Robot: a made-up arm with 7 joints.
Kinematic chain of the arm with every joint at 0, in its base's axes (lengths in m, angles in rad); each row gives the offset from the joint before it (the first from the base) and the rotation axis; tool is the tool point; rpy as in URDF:
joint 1: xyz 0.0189 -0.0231 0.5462 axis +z
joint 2: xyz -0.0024 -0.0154 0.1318 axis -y
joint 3: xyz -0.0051 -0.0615 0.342 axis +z
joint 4: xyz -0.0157 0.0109 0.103 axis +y
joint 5: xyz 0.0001 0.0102 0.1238 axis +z
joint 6: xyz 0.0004 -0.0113 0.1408 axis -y
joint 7: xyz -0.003 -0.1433 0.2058 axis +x
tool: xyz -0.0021 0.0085 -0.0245 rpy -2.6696 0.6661 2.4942
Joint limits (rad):
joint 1: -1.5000..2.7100
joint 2: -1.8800..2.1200
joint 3: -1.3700..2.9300
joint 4: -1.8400..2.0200
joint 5: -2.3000..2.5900
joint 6: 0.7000..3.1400
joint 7: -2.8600..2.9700
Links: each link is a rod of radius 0.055 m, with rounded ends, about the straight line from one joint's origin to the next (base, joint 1, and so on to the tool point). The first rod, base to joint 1, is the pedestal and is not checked.
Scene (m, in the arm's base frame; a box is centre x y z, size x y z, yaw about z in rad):
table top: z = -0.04
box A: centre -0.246 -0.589 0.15 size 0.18 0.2 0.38 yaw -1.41
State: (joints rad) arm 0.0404 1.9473 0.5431 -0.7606 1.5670 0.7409 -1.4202
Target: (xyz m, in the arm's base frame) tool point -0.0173 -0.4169 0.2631
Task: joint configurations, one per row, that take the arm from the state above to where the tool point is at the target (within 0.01 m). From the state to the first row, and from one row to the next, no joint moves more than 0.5 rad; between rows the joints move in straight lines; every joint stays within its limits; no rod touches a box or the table.
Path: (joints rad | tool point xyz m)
1: 0.2667 1.7716 0.9551 -0.7565 1.5835 0.7307 -1.3734 | -0.7241 -0.5092 0.4954
2: 0.4931 1.5959 1.3672 -0.7524 1.6000 0.7204 -1.3266 | -0.6244 -0.6590 0.7200
3: 0.7194 1.4202 1.7792 -0.7483 1.6164 0.7102 -1.2797 | -0.4731 -0.7359 0.9306
4: 0.9458 1.2445 2.1912 -0.7442 1.6329 0.7000 -1.2329 | -0.3112 -0.7371 1.1096
5: 1.0512 1.4196 1.7814 -0.9634 1.7061 0.7832 -1.2394 | -0.1328 -0.8596 0.9336
6: 1.1567 1.5947 1.3716 -1.1825 1.7793 0.8664 -1.2459 | 0.0554 -0.8911 0.6814
7: 1.2621 1.7698 0.9618 -1.4017 1.8526 0.9496 -1.2524 | 0.2006 -0.7925 0.4027
8: 1.3676 1.9449 0.5520 -1.6208 1.9258 1.0328 -1.2589 | 0.2518 -0.5806 0.1675
9: 1.4730 2.1200 0.1422 -1.8400 1.9990 1.1160 -1.2654 | 0.1875 -0.3262 0.0353
10: 1.0621 2.1200 0.1710 -1.8400 1.5519 1.1110 -1.3022 | 0.1545 -0.3898 0.0936
11: 0.6512 2.1200 0.1998 -1.8400 1.1047 1.1060 -1.3390 | 0.0785 -0.4295 0.1756
12: 0.2403 2.1200 0.2286 -1.8400 0.6576 1.1011 -1.3758 | -0.0173 -0.4169 0.2631

